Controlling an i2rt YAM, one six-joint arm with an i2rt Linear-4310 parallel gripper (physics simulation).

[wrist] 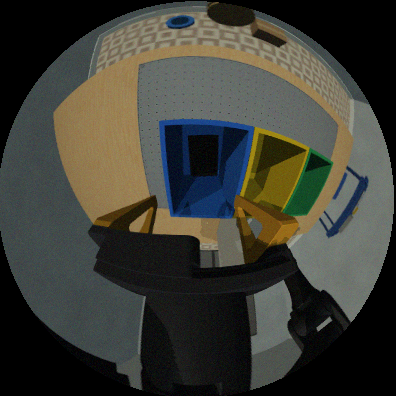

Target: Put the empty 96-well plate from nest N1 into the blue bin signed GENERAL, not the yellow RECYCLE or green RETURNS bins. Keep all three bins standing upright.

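Frame: origin at the arm's base, x ahead, y left, z up, level; millimetres.
Where they show: gripper, fingertip midpoint: [195, 198].
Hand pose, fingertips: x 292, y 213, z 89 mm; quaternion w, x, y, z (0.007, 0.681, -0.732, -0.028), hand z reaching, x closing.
Things, the pixels of their top centre, and the offset from my fingertips. Level surfaces: height alone.
- blue bin at its top centre: [204, 178] dx -6, dy -12, dz -58 mm
- black 96-well plate at its top centre: [203, 156] dx -22, dy -15, dz -222 mm
- yellow bin at its top centre: [273, 183] dx -19, dy -143, dz -58 mm
- green bin at its top centre: [310, 189] dx -31, dy -274, dz -58 mm
- grey perforated board at its surface level: dz -238 mm
- wooden table at its surface level: dz -251 mm
The blue bin [207, 199] stands upright in the middle of the wrist view, with its open top facing the camera. The black 96-well plate [203, 155] lies inside the blue bin, on its floor toward the far end. The yellow bin [277, 182] stands upright directly to the right of the blue bin. The green bin [314, 186] stands upright to the right of the yellow one. My gripper [195, 198] is open, its two orange fingers wide apart above the near edge of the blue bin, with no object between them. The bins' signs and nest N1 do not show.
A grey perforated board [200, 85] lies on the wooden table [95, 150] around the bins. Beyond the table are a patterned rug [140, 41], a blue ring-shaped item [170, 22] and a brown box [269, 35]. A blue-framed cart [364, 184] stands on the floor at the right.
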